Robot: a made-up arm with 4 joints.
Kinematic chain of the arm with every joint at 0, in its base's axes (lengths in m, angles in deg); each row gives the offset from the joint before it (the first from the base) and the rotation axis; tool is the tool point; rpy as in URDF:
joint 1: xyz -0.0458 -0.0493 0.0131 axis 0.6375 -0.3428 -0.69
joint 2: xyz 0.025 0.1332 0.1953 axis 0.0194 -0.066 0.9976
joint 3: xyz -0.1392 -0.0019 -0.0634 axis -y
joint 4: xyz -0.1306 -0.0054 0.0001 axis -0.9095 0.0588 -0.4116
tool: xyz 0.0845 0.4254 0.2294 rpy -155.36 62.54 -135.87
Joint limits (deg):
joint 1: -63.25..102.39
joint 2: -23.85..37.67
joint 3: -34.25..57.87
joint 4: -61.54..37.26
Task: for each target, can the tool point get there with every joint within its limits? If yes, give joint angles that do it. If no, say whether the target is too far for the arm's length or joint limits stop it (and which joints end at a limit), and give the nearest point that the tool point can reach.
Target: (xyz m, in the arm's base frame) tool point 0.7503 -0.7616 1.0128
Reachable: no: too far | nearest point 0.1332 -0.2404 0.5520 | short by 0.930 m
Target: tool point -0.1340 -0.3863 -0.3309
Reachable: no: joint limits stop it (at a limit: joint 2, joint 3, joint 4) | nearest point -0.6187 -0.1928 0.1170 | short by 0.688 m
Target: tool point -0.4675 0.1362 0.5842
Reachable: yes | joints 83.11 -6.03 16.18 -49.29
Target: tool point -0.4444 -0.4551 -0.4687
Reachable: no: joint limits stop it (at a limit: joint 2, joint 3, joint 4) | nearest point -0.6377 -0.1290 0.0677 | short by 0.657 m
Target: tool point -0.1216 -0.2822 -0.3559
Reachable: no: joint limits stop it (at a limit: joint 1, joint 2, joint 3, joint 4) | nearest point -0.5638 0.0459 0.0338 | short by 0.675 m
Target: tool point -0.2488 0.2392 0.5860
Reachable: yes | joints 80.24 14.37 23.64 -4.57
